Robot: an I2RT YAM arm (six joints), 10 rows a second.
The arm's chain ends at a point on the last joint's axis. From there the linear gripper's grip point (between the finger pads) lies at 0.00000 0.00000 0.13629 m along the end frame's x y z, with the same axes.
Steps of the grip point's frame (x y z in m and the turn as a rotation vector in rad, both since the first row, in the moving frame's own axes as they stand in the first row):
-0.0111, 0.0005, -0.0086, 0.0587, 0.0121, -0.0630
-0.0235, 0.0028, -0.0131, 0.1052, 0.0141, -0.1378
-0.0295, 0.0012, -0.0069, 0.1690, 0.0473, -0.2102
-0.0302, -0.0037, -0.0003, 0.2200, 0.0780, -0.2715
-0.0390, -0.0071, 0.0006, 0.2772, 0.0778, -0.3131
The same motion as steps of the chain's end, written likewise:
-0.0125, 0.0085, -0.0084, 0.0587, 0.0121, -0.0630
-0.0244, 0.0172, -0.0123, 0.1052, 0.0141, -0.1378
-0.0335, 0.0246, -0.0048, 0.1690, 0.0473, -0.2102
-0.0366, 0.0271, 0.0034, 0.2200, 0.0780, -0.2715
-0.0435, 0.0312, 0.0062, 0.2772, 0.0778, -0.3131

